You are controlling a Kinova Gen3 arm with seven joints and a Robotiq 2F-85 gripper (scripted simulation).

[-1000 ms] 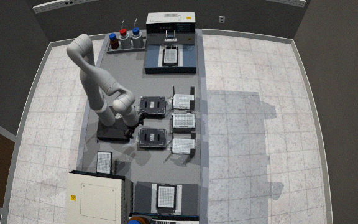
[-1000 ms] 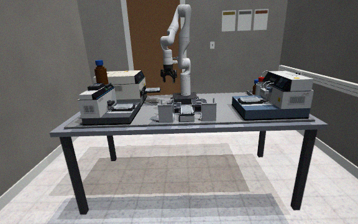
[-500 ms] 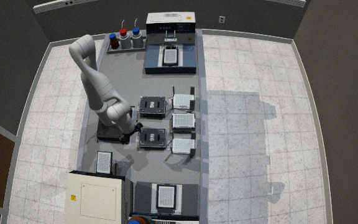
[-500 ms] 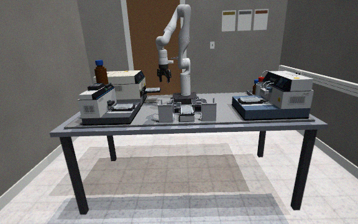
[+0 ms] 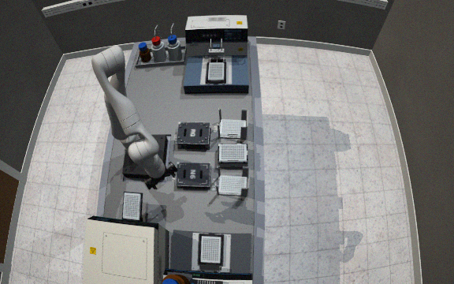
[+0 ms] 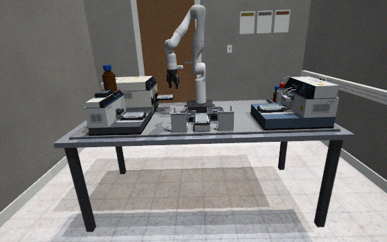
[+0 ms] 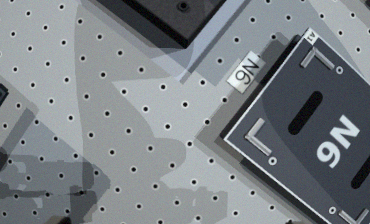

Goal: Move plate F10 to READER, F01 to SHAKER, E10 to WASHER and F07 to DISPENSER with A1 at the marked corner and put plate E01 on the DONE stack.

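The dark pull-out tray lies 180 mm behind my hand, 100 mm to the right of it and 120 mm below it. Round my hand: washer nest: 190 mm ahead, 680 mm to the left, 130 mm below; then regrip nest: 80 mm ahead, 310 mm to the left, 160 mm below.
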